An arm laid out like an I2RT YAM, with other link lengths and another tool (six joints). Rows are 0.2 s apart.
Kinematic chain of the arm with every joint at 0, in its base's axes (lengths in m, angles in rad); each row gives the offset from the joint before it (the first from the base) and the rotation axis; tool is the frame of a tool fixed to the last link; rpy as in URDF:
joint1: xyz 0 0 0.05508 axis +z
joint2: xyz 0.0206 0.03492 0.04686 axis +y
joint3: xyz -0.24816 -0.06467 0 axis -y
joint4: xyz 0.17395 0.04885 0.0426 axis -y
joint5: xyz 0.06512 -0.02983 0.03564 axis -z
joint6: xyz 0.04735 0 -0.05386 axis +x
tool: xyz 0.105 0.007 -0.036 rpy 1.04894 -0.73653 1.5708
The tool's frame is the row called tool.
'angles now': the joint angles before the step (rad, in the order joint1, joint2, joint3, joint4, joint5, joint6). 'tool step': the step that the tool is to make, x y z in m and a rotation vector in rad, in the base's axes. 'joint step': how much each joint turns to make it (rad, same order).
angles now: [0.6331 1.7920 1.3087 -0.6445 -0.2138 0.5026]
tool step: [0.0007 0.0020 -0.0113 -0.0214 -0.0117 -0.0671]
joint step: [0.0277 0.0024 -0.0550 0.0677 0.0629 0.0763]
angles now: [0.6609 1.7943 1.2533 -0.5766 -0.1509 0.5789]
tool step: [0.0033 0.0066 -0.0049 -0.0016 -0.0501 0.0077]
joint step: [0.0286 0.0022 -0.0301 0.0709 0.0385 0.0038]
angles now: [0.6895 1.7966 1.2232 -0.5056 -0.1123 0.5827]
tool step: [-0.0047 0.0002 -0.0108 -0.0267 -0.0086 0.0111]
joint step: [0.0247 0.0091 -0.0422 0.0405 0.0293 -0.0001]
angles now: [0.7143 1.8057 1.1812 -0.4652 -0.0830 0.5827]
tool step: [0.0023 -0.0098 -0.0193 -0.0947 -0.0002 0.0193]
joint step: [0.0033 0.0572 -0.0032 -0.0041 0.0575 -0.0456]
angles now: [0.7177 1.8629 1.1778 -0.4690 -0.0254 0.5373]
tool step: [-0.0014 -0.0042 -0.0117 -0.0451 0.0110 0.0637]
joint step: [-0.0011 0.0402 0.0007 -0.0002 -0.0004 -0.0701]
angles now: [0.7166 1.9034 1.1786 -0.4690 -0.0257 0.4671]
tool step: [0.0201 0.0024 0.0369 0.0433 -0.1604 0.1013]
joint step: [-0.0168 -0.0986 0.0485 0.0005 0.0129 -0.1373]
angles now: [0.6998 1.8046 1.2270 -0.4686 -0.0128 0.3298]
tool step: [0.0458 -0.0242 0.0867 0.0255 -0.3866 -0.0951]
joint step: [-0.0394 -0.2164 0.0640 0.0465 0.2074 -0.0982]
